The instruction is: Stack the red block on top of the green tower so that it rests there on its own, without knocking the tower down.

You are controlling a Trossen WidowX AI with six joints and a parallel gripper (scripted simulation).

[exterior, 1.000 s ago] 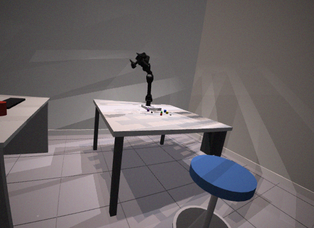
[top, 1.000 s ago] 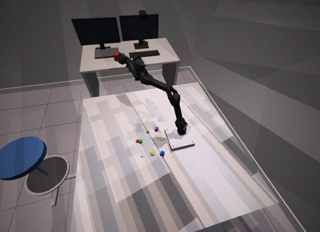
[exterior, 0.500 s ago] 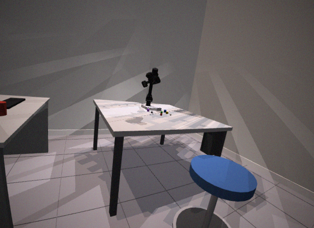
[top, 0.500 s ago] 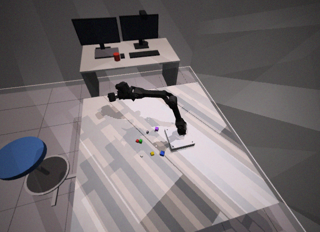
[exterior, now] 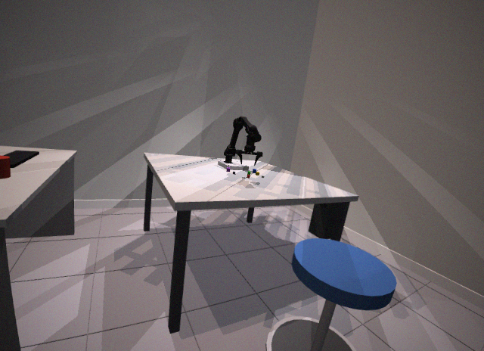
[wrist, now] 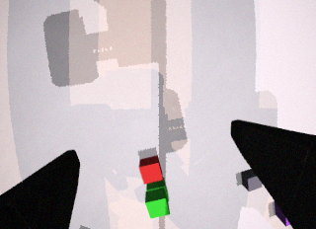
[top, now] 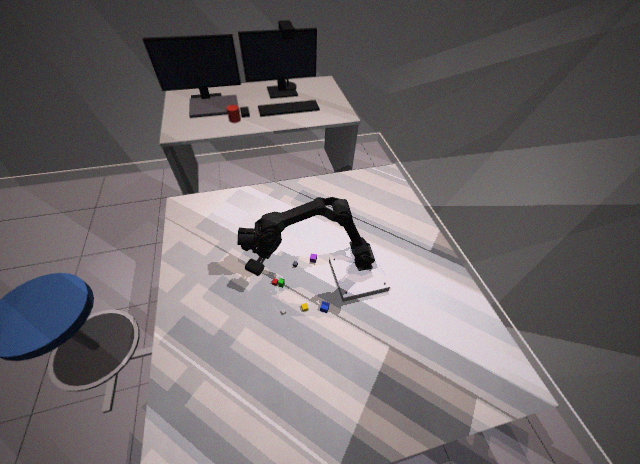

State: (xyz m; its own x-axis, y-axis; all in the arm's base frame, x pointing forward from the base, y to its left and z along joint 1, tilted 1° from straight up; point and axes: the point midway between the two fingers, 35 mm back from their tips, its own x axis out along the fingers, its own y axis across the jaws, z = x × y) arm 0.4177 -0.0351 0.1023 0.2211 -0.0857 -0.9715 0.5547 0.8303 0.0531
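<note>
My gripper tip is 4 cm past the red block, 4 cm to the right of it and 9 cm above it. Round my gripper tip: yellow block (14 cm behind, 18 cm to the left, 9 cm below); blue block (22 cm behind, 19 cm to the left, 8 cm below); purple block (22 cm behind, 4 cm to the right, 8 cm below).
</note>
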